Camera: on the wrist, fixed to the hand. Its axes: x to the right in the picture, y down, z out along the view.
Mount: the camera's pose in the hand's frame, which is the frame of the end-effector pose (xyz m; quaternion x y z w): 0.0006 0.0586 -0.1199 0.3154 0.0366 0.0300 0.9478
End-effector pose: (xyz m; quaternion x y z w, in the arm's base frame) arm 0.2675 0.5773 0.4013 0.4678 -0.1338 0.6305 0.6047
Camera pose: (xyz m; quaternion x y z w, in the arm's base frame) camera 0.1642 0.6521 0.3619 0.6070 0.0801 0.6751 0.4116
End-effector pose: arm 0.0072 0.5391 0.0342 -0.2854 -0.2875 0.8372 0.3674
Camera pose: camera 0.0631 0.5390 -0.0870 -0.1939 0.0136 0.8847 0.4236
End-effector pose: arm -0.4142 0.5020 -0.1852 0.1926 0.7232 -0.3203 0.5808
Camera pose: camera -0.4622 0.6265 -0.1854 0.3991 0.5999 -0.5072 0.4729
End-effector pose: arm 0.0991 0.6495 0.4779 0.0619 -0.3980 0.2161 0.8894
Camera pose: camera 0.1557 0.7362 0.3937 0.3193 -0.2784 0.3593 0.8315
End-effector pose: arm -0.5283 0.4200 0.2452 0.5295 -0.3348 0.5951 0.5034
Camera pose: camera -0.6193 0.5161 0.2279 0.6288 -0.1271 0.7041 0.3045
